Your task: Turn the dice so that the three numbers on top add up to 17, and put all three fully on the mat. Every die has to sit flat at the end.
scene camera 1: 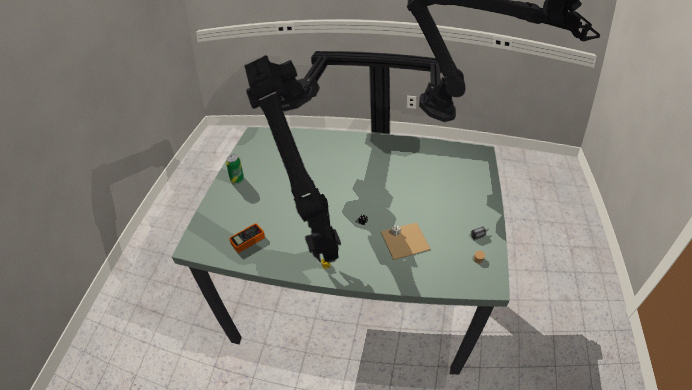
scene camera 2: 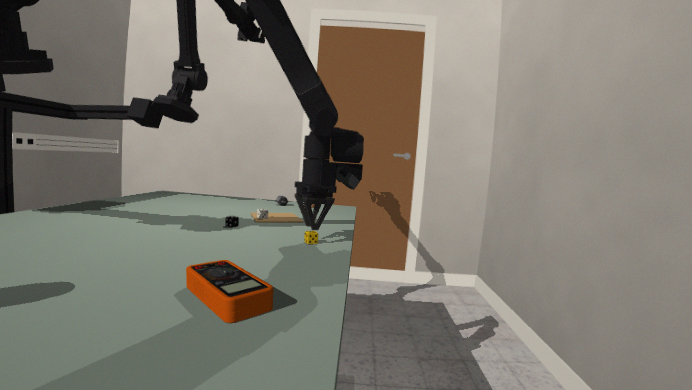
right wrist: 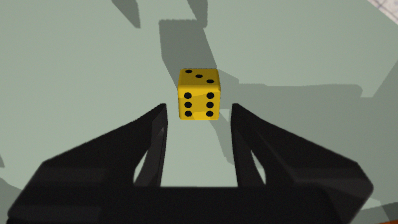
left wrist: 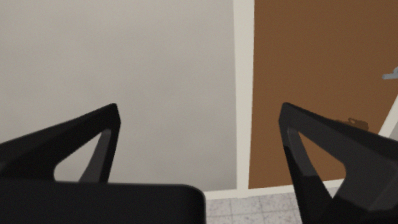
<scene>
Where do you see a tan mat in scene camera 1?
At 410,241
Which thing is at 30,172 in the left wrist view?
My left gripper.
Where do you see a yellow die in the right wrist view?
At 199,90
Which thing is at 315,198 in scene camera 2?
My right gripper.
</scene>
